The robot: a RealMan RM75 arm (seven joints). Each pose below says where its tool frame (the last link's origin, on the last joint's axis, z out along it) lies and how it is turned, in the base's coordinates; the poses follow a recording.
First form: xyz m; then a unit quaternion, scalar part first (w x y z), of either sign.
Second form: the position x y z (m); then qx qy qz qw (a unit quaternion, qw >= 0). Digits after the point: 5 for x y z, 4 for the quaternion.
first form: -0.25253 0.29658 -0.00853 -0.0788 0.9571 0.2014 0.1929
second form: -0.25253 0.29658 -0.00853 -0.9571 -0.2014 -0.1929 0.0788
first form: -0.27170 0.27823 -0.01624 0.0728 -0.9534 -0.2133 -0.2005
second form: -0.27170 0.27823 -0.01624 -0.9534 -0.2133 -0.2005 0.0728
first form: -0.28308 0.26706 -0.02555 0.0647 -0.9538 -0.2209 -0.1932
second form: -0.28308 0.26706 -0.02555 -0.9538 -0.2209 -0.1932 0.0647
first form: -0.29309 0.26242 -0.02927 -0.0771 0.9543 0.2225 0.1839
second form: -0.29309 0.26242 -0.02927 -0.9543 -0.2225 -0.1839 0.0771
